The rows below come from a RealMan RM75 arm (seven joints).
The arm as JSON. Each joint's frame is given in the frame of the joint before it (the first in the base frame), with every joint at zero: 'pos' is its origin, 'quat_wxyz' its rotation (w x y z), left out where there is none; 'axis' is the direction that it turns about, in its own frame. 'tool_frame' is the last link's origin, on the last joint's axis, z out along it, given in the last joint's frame.
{
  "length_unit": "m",
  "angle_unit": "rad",
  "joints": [
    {
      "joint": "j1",
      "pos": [
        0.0,
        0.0,
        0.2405
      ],
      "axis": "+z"
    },
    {
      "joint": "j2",
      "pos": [
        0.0,
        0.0,
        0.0
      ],
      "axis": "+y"
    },
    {
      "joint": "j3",
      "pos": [
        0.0,
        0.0,
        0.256
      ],
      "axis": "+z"
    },
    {
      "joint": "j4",
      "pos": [
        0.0,
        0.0,
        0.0
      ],
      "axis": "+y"
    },
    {
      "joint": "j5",
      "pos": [
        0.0,
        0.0,
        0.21
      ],
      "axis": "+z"
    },
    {
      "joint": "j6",
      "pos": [
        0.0,
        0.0,
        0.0
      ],
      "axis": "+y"
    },
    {
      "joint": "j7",
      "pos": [
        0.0,
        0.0,
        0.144
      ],
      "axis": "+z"
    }
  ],
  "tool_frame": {
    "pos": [
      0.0,
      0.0,
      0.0
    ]
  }
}
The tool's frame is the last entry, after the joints.
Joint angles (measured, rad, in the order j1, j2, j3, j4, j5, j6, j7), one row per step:
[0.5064 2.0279 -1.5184 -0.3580 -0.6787 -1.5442 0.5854]
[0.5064 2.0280 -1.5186 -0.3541 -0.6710 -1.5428 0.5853]
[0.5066 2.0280 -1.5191 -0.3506 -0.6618 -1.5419 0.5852]
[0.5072 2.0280 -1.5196 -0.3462 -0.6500 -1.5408 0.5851]
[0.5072 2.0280 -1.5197 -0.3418 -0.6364 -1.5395 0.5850]
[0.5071 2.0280 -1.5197 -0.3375 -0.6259 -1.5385 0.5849]
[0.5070 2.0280 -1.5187 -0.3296 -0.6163 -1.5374 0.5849]
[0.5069 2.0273 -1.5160 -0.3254 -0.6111 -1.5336 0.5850]
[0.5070 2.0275 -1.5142 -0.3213 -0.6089 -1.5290 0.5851]
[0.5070 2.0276 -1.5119 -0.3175 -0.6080 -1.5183 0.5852]
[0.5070 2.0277 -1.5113 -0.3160 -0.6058 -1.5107 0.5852]
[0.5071 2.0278 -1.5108 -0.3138 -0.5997 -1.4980 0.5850]
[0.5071 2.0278 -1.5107 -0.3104 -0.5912 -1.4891 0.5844]
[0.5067 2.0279 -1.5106 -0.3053 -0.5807 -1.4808 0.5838]
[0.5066 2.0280 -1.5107 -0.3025 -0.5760 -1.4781 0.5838]
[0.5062 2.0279 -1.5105 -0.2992 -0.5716 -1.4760 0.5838]
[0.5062 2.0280 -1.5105 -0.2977 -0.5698 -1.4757 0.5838]
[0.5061 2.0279 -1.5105 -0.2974 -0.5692 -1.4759 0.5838]
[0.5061 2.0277 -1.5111 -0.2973 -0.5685 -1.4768 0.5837]
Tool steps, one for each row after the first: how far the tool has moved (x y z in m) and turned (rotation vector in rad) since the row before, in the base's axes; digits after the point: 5 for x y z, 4 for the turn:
[0.00080 0.00047 0.00043 0.0029 0.0040 -0.0076]
[0.00060 0.00058 0.00066 0.0037 0.0052 -0.0071]
[0.00066 0.00083 0.00088 0.0048 0.0068 -0.0087]
[0.00089 0.00090 0.00116 0.0062 0.0081 -0.0104]
[0.00093 0.00062 0.00083 0.0045 0.0061 -0.0090]
[0.00179 0.00041 0.00057 0.0033 0.0052 -0.0124]
[0.00150 0.00083 0.00074 0.0040 0.0015 -0.0104]
[0.00128 0.00052 -0.00012 0.0011 -0.0006 -0.0092]
[0.00187 0.00105 -0.00047 0.0012 -0.0046 -0.0138]
[0.00102 0.00083 -0.00022 0.0015 -0.0024 -0.0089]
[0.00161 0.00156 -0.00010 0.0038 -0.0027 -0.0152]
[0.00156 0.00123 0.00026 0.0046 0.0003 -0.0138]
[0.00202 0.00108 0.00036 0.0050 0.0018 -0.0161]
[0.00088 0.00034 0.00012 0.0016 0.0014 -0.0068]
[0.00110 0.00020 0.00020 0.0016 0.0014 -0.0070]
[0.00034 0.00003 0.00003 0.0004 0.0009 -0.0023]
[0.00010 -0.00001 0.00009 0.0003 0.0004 -0.0004]
[-0.00005 -0.00007 0.00010 0.0001 0.0004 0.0007]

